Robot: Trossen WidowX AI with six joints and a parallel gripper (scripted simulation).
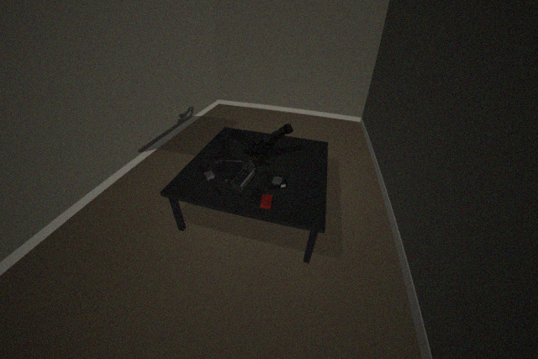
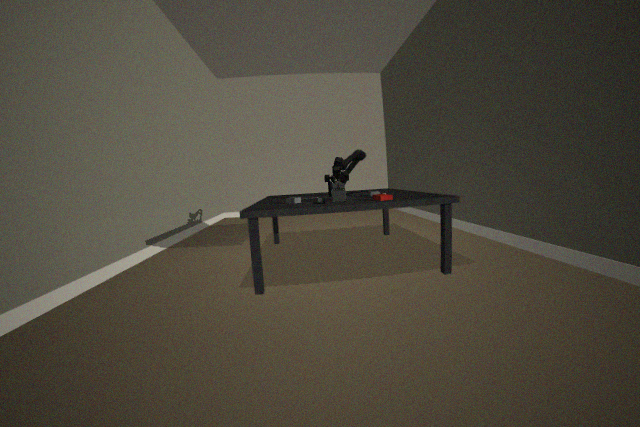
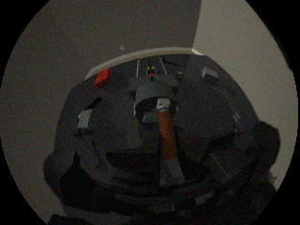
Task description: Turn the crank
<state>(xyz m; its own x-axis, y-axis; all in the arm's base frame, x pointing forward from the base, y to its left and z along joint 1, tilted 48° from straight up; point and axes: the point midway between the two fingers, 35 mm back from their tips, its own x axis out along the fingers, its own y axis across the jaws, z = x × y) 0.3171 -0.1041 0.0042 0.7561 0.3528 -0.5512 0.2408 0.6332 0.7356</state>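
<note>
Right now the red pointer is 130 mm ahead of my gripper tip, 30 mm to the right of it and 10 mm below it. Also, from my gripper tip: crank handle: 20 mm behind, 30 mm above.
</note>
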